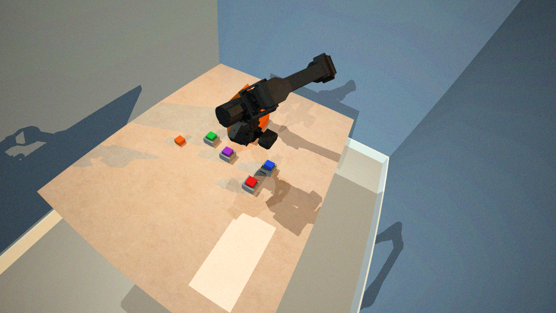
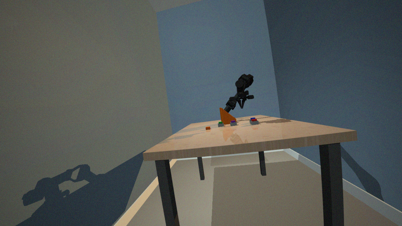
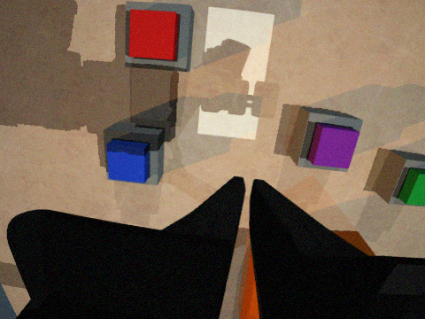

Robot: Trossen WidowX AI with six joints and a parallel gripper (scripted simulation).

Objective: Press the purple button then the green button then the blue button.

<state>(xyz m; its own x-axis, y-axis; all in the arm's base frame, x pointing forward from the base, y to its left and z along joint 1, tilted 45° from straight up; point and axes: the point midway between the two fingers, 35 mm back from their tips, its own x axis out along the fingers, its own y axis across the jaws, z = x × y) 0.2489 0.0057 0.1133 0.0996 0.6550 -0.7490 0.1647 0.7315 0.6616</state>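
The blue button lies 20 mm behind my gripper tip, 90 mm to the left of it and 100 mm below it. Round my gripper tip: green button (60 mm behind, 180 mm to the right, 100 mm below); then purple button (20 mm behind, 80 mm to the right, 100 mm below); then red button (70 mm ahead, 60 mm to the left, 100 mm below).
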